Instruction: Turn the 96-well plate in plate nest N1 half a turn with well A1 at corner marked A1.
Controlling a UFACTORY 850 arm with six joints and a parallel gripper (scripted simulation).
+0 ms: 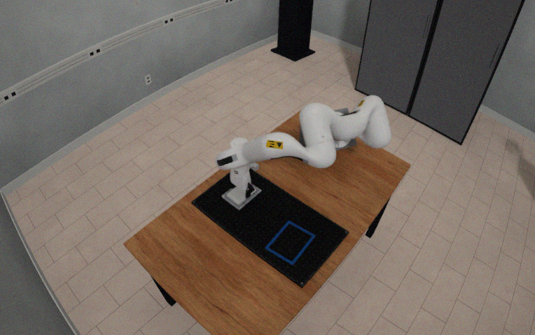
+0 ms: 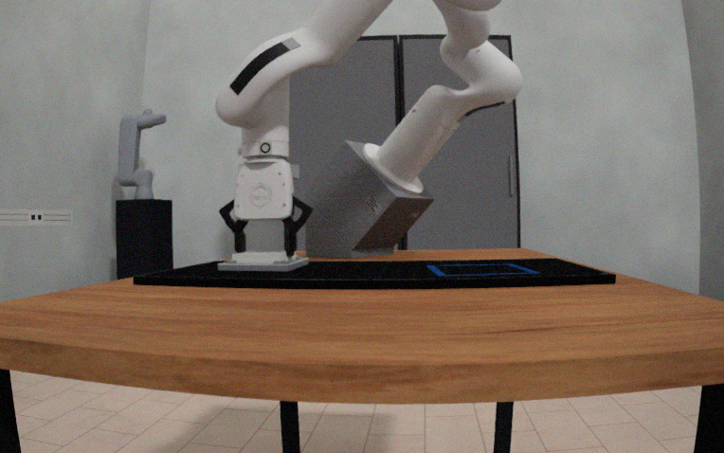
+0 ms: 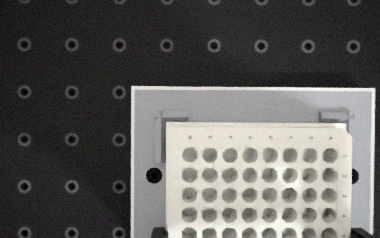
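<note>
Right now my hand is 2 cm above the grey plate nest. The rest, counted from my hand: white 96-well plate 1 cm below.
</note>
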